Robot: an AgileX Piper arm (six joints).
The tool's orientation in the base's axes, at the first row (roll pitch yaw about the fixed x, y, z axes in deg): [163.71 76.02 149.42]
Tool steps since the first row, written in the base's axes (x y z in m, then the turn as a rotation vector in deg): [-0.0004 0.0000 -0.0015 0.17 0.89 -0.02]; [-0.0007 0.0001 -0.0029 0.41 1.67 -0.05]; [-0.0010 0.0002 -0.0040 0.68 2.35 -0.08]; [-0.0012 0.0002 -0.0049 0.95 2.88 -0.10]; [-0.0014 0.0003 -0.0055 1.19 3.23 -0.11]
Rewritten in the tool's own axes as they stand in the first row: [0.0015 -0.0002 0.0000 0.09 0.90 -0.04]; [0.0030 -0.0003 0.0000 0.17 1.71 0.01]; [0.0041 -0.0003 -0.0001 0.23 2.43 0.11]; [0.0050 -0.0004 0.0000 0.25 3.01 0.25]; [0.0057 -0.0004 -0.0001 0.26 3.41 0.40]
